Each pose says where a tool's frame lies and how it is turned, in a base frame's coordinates. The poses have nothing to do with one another.
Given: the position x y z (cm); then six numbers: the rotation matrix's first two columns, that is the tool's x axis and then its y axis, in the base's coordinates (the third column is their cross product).
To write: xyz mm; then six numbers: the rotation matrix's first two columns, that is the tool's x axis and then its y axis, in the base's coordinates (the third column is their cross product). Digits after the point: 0 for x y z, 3 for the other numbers.
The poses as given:
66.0 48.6 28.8 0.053 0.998 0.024 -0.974 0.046 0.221
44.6 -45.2 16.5 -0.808 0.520 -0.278 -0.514 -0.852 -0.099
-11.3 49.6 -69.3 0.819 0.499 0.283 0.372 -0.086 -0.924
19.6 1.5 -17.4 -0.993 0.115 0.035 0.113 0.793 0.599
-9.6 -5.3 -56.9 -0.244 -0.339 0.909 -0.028 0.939 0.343
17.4 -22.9 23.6 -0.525 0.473 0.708 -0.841 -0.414 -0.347
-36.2 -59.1 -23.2 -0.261 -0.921 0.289 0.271 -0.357 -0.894
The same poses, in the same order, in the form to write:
660 486 288 0.053 0.998 0.024 -0.974 0.046 0.221
446 -452 165 -0.808 0.520 -0.278 -0.514 -0.852 -0.099
-113 496 -693 0.819 0.499 0.283 0.372 -0.086 -0.924
196 15 -174 -0.993 0.115 0.035 0.113 0.793 0.599
-96 -53 -569 -0.244 -0.339 0.909 -0.028 0.939 0.343
174 -229 236 -0.525 0.473 0.708 -0.841 -0.414 -0.347
-362 -591 -232 -0.261 -0.921 0.289 0.271 -0.357 -0.894

